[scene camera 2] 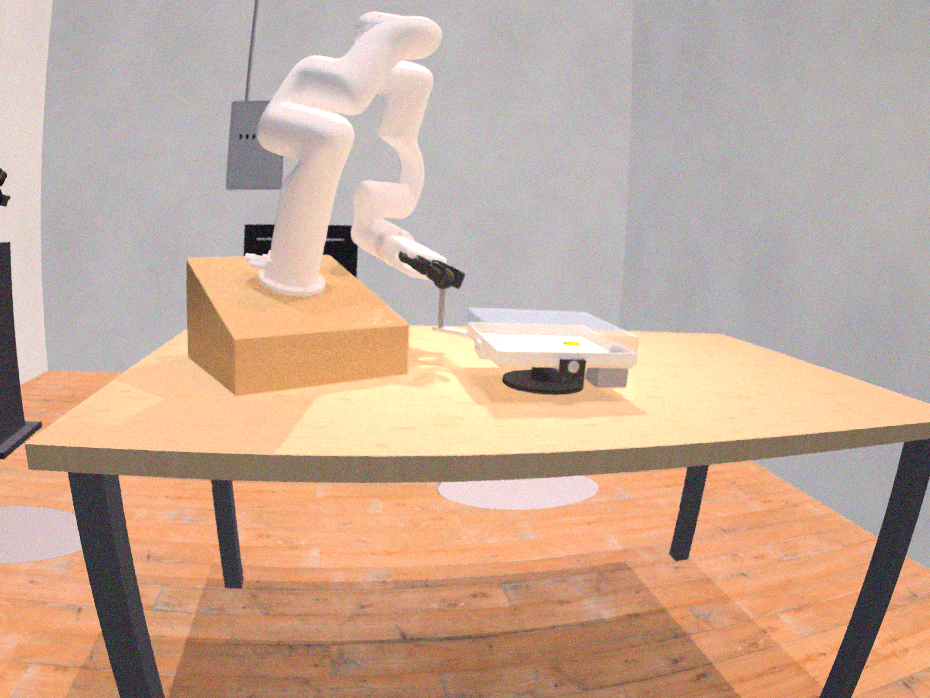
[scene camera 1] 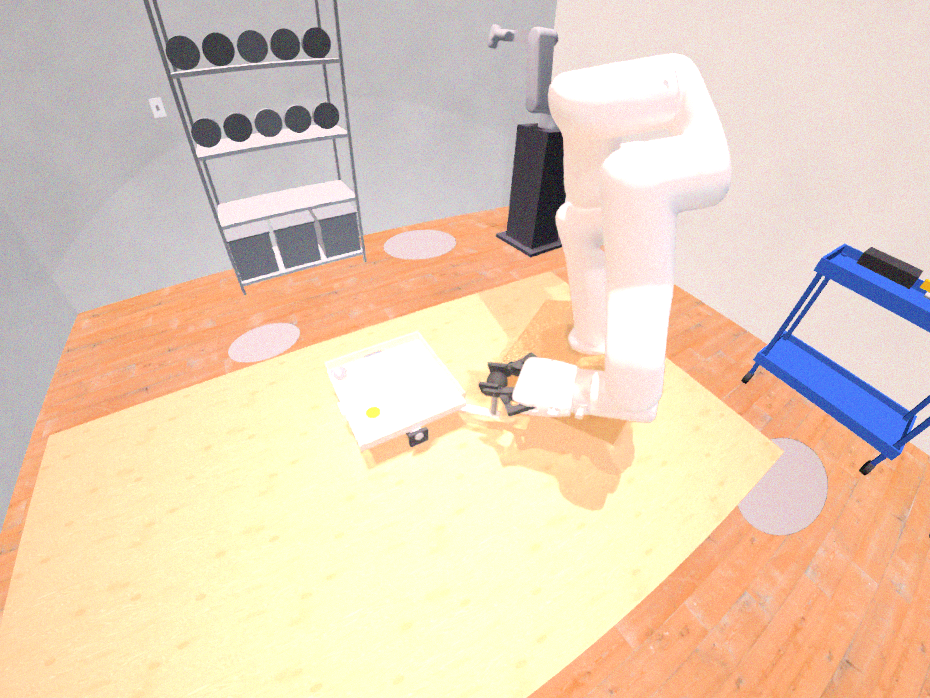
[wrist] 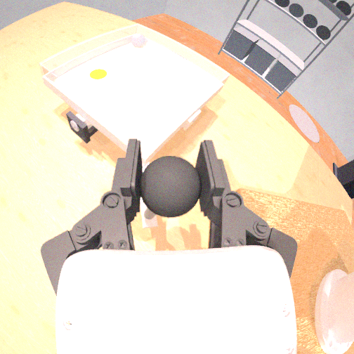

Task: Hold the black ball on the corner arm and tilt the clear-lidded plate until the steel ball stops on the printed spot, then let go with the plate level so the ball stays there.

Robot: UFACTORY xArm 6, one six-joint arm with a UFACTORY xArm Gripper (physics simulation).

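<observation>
My gripper [scene camera 1: 490,378] [scene camera 2: 448,277] [wrist: 169,153] is shut on the black ball [scene camera 1: 497,379] [scene camera 2: 443,276] [wrist: 171,192], which sits on a thin upright rod [scene camera 2: 441,309] of the corner arm. The clear-lidded white plate [scene camera 1: 405,383] [scene camera 2: 525,344] [wrist: 150,95] stands beside the gripper; its exact tilt is hard to judge. The pale steel ball [scene camera 1: 340,371] [scene camera 2: 617,348] [wrist: 138,40] is inside, close to the far-left corner in scene camera 1, at the top in the wrist view. It lies well apart from the yellow printed spot [scene camera 1: 373,412] [scene camera 2: 571,343] [wrist: 98,74].
The plate's black round base [scene camera 2: 529,381] stands on the wooden table [scene camera 1: 300,540] [scene camera 2: 360,420]. The wooden block [scene camera 2: 315,353] under the arm is close to the gripper. A shelf rack [scene camera 1: 259,144] and a blue cart [scene camera 1: 833,390] stand away from the table.
</observation>
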